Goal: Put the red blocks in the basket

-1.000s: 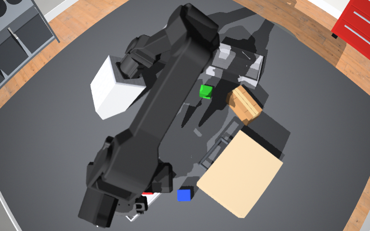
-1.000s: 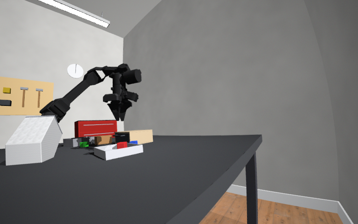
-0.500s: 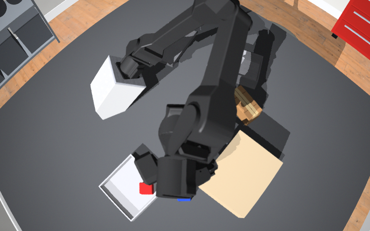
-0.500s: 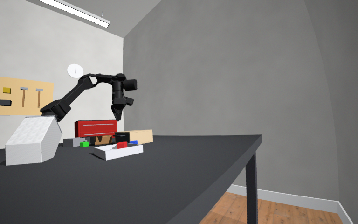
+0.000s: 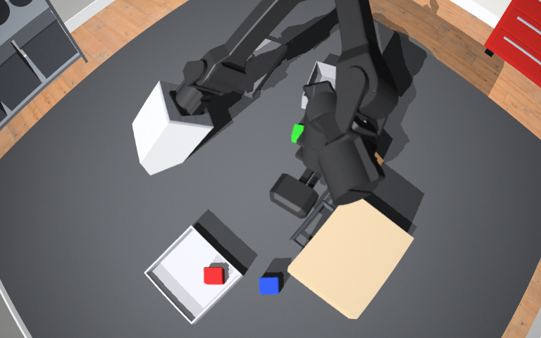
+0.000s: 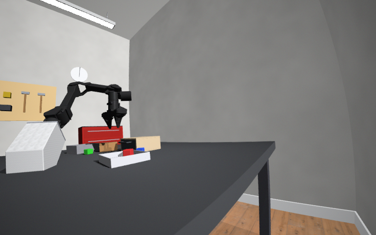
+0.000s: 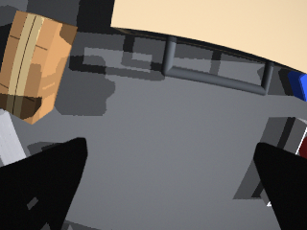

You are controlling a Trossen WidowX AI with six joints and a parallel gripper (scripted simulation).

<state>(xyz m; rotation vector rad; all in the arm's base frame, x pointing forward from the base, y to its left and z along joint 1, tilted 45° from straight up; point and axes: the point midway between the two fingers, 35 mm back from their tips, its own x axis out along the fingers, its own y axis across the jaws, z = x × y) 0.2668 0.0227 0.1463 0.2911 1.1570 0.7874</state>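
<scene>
My hand is 40 cm past the knobbed lid, 9 cm to the right of it and 15 cm above it. Also, from my hand: brown cardboard box (3 cm behind, 15 cm to the left, 14 cm below); then blue block (10 cm ahead, 16 cm to the right, 16 cm below); then tan drawer unit (15 cm ahead, 14 cm below).
</scene>
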